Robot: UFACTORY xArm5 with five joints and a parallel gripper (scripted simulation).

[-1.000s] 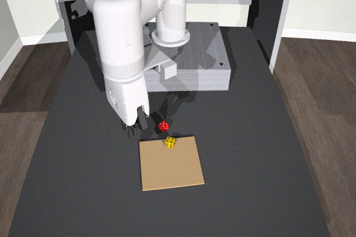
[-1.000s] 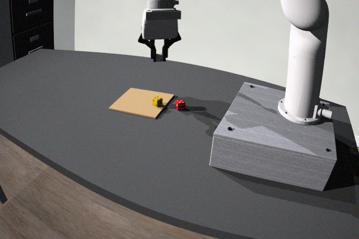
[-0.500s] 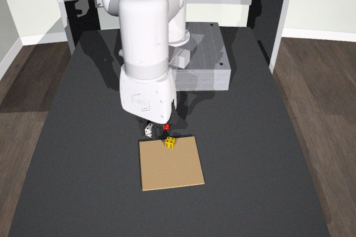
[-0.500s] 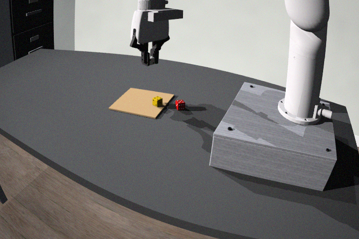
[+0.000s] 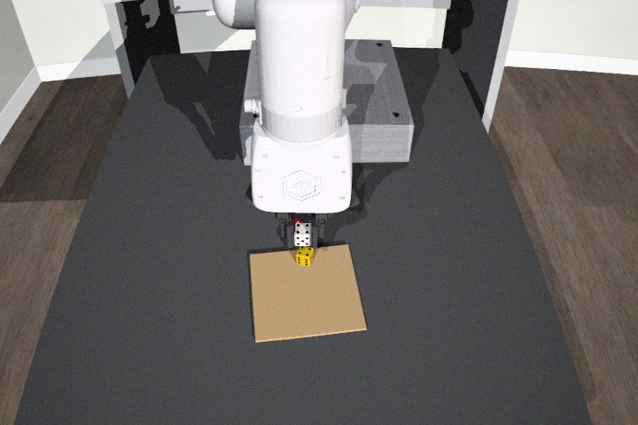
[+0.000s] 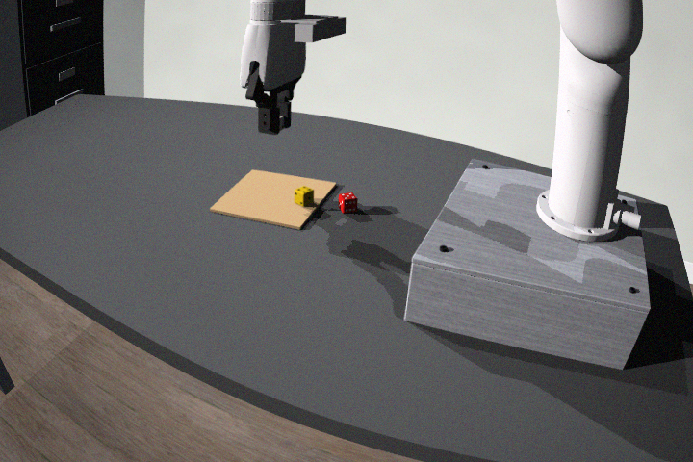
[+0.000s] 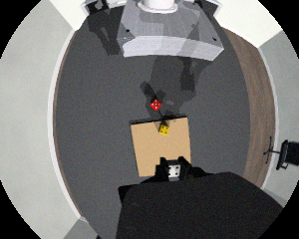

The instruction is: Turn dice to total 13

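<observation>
Now: hand 120 mm above the tan mat. Round my hand: yellow die: 50 mm behind, 10 mm to the right, 110 mm below; then red die: 100 mm behind, 40 mm to the right, 120 mm below; then white die: 10 mm below.
</observation>
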